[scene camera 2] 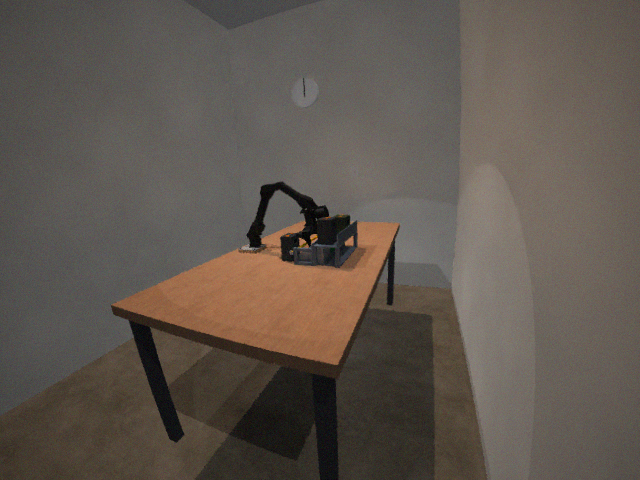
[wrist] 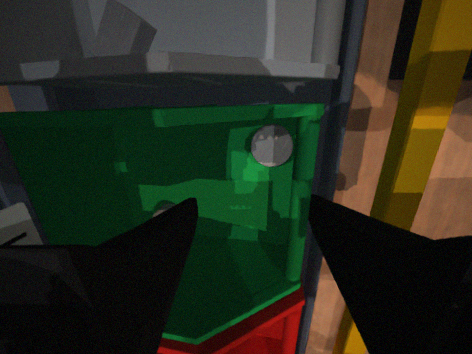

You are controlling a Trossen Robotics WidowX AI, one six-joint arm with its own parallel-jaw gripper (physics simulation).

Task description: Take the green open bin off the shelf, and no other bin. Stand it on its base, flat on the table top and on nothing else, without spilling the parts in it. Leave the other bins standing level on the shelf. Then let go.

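Places are measured from the arm's base along level axes (x ahead, y left, z up), in centimetres.
Pixels of known places: gripper, fingertip midpoint: (wrist: 251,203); arm's base, origin of the base link: (scene camera 2: 255,246).
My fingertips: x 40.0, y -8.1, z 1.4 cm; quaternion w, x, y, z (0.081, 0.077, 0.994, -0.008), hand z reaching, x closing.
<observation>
For each thing: its top centre in the pictures, then the offset to it from my fingertips. "pt": a spot on its surface instead. Level surfaces: height alone.
- green open bin, middle of its top: (wrist: 139,253) dx +3.7, dy -0.7, dz +4.5 cm
- round grey part, middle of its top: (wrist: 271,147) dx -1.4, dy -2.6, dz -1.7 cm
- grey bin, surface spot: (wrist: 215,30) pt dx +0.7, dy -9.2, dz -2.7 cm
- red bin, surface spot: (wrist: 270,340) pt dx +1.1, dy +15.9, dz -2.4 cm
- yellow bar, middle of its top: (wrist: 388,250) dx -5.4, dy +0.9, dz +2.9 cm
- dark box, middle of its top: (scene camera 2: 289,234) dx -12.0, dy -8.8, dz +9.6 cm
- table, its level: dz -3.6 cm
The green open bin (wrist: 240,270) sits on the blue-grey shelf (wrist: 175,93) (scene camera 2: 337,256) in the wrist view, between a grey bin and a red bin. A round grey part (wrist: 272,145) and part of another lie in it. My gripper (wrist: 251,203) (scene camera 2: 308,241) is open and empty. In the wrist view its left fingertip is over the bin's interior, and its right fingertip appears just outside the bin's right wall. The fingers' height against the wall is hard to tell. The green bin is mostly hidden in the scene view.
The grey bin (wrist: 215,30) holds a grey part. The red bin (wrist: 270,340) shows at the bottom. A yellow bar (wrist: 410,170) runs right of the shelf. Dark boxes (scene camera 2: 327,230) (scene camera 2: 342,221) stand at the shelf, and another dark box (scene camera 2: 287,246) is beside it on the table (scene camera 2: 248,299).
</observation>
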